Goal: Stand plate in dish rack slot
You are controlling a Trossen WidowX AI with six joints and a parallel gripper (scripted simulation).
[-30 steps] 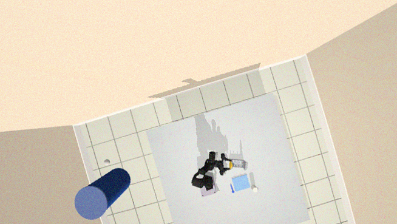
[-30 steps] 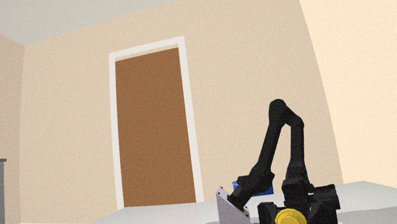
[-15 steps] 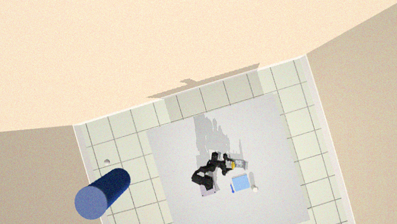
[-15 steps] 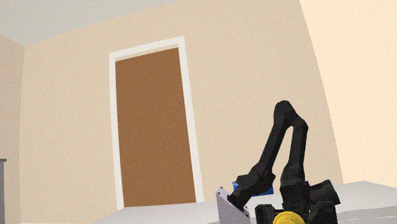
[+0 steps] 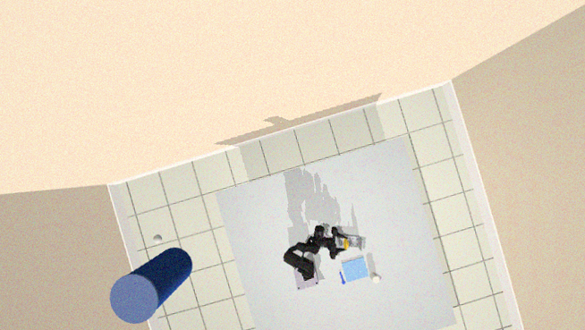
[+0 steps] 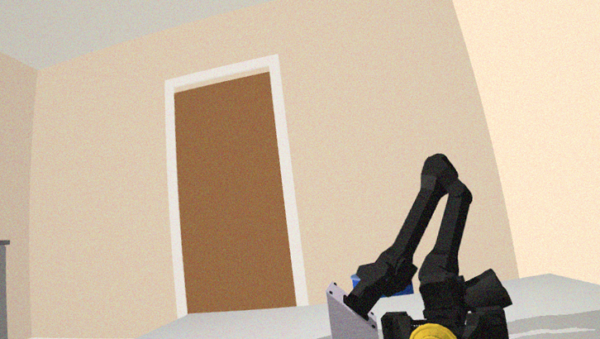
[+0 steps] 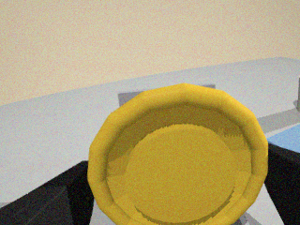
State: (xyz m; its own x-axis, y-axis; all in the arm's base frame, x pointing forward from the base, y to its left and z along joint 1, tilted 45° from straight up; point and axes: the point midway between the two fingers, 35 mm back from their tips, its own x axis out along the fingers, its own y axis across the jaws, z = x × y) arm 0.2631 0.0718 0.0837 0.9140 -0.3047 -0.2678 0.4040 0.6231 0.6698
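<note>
The grey dish rack lies 50 mm below my gripper tip, 30 mm ahead of it and 10 mm to the right of it. The rest, counted from my gripper tip: yellow plate (10 mm behind); then dark blue spoon (240 mm to the right, 100 mm behind, 70 mm below); then light blue mat (210 mm to the right, 70 mm below).
</note>
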